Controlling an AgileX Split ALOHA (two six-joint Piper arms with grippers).
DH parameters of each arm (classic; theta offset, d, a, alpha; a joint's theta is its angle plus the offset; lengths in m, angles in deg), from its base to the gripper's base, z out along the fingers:
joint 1: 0 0.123 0 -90
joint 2: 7.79 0 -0.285 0
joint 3: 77.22 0 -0.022 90
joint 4: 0 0.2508 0 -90
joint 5: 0 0 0.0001 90
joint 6: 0 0.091 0 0
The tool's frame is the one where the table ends.
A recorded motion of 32 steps. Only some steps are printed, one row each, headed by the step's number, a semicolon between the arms.
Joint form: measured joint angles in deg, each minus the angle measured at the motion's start. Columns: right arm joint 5, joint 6, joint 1, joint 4, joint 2, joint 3; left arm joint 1, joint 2, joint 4, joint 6, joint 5, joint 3.
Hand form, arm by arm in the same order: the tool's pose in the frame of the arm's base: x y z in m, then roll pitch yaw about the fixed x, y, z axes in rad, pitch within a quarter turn. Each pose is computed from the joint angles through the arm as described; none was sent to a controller.
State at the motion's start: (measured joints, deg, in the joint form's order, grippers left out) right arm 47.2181 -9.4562 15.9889 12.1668 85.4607 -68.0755; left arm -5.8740 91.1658 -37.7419 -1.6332 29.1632 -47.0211
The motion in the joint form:
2: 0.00 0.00 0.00 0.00 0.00 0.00; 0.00 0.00 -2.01 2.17 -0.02 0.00
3: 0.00 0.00 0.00 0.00 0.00 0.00; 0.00 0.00 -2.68 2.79 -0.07 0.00
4: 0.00 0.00 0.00 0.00 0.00 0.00; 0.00 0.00 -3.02 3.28 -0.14 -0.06
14: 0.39 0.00 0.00 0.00 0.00 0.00; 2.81 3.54 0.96 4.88 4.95 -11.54
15: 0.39 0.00 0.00 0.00 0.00 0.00; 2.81 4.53 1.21 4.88 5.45 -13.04
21: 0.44 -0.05 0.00 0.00 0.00 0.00; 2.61 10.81 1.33 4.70 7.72 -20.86
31: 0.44 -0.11 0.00 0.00 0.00 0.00; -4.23 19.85 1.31 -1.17 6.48 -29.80
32: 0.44 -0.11 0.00 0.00 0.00 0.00; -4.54 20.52 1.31 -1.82 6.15 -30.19
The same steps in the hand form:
2: 0.2961 0.0995 0.2981 2.9980 0.5446 -2.8399; 0.2883 -0.0582 0.1866 -2.6110 0.2196 -2.6439
3: 0.2961 0.0995 0.2981 2.9980 0.5446 -2.8399; 0.2886 -0.0586 0.1869 -2.6054 0.2207 -2.6439
4: 0.2961 0.0995 0.2981 2.9980 0.5446 -2.8399; 0.2890 -0.0588 0.1873 -2.6024 0.2244 -2.6460
14: 0.2956 0.0995 0.2978 2.9975 0.5380 -2.8387; 0.3288 -0.0483 0.2163 -2.5937 0.3109 -2.7033
15: 0.2956 0.0995 0.2978 2.9975 0.5380 -2.8387; 0.3345 -0.0488 0.2173 -2.5938 0.3131 -2.7100
21: 0.2955 0.0994 0.2978 2.9979 0.5372 -2.8376; 0.3659 -0.0534 0.2146 -2.5861 0.3024 -2.7301
31: 0.2955 0.0994 0.2978 2.9985 0.5374 -2.8364; 0.3987 -0.1031 0.1962 -2.5583 0.2637 -2.7474
32: 0.2955 0.0994 0.2978 2.9985 0.5374 -2.8364; 0.4006 -0.1054 0.1934 -2.5573 0.2582 -2.7405

